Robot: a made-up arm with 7 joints.
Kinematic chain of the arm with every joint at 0, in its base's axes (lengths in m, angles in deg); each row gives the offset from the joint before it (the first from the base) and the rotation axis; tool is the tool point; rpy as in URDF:
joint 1: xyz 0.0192 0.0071 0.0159 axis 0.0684 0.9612 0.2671
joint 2: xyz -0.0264 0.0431 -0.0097 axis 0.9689 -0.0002 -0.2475
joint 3: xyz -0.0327 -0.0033 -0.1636 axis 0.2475 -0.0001 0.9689
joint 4: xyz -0.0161 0.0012 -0.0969 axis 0.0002 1 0
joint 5: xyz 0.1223 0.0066 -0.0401 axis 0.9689 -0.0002 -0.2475
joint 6: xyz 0.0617 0.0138 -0.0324 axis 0.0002 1 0
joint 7: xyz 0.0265 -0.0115 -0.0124 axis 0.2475 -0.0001 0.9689
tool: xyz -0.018 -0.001 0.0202 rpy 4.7 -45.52 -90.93
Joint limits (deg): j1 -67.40..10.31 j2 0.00..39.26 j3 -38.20..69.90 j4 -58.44..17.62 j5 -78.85..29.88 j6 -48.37..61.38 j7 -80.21..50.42
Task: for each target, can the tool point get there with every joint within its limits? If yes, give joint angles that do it. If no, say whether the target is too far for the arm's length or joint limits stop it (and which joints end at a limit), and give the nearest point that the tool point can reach.
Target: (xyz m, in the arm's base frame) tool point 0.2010 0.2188 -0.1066
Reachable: yes | joints -25.68 17.56 37.33 -28.29 21.50 51.74 -34.02
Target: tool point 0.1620 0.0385 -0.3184
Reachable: yes | joints -4.71 7.56 -12.38 0.24 -27.18 35.64 -3.32
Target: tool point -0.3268 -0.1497 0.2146
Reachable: no: joint limits stop it (at a limit: joint 1, joint 2, joint 3, joint 4, joint 5, joint 6, joint 7) | nearest point 0.0410 -0.0384 -0.1020 | short by 0.498 m
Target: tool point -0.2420 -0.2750 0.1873
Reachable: no: joint limits stop it (at a limit: joint 1, joint 2, joint 3, joint 4, joint 7) | nearest point 0.1205 -0.0752 -0.0009 | short by 0.455 m
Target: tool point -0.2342 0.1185 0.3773
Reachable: no: joint limits stop it (at a limit: joint 1, joint 2, joint 3, joint 4, joint 5, joint 7) | nearest point 0.0081 0.2125 0.0279 | short by 0.435 m
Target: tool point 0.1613 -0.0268 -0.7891
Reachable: no: too far | nearest point 0.0974 0.0099 -0.4126 | short by 0.384 m
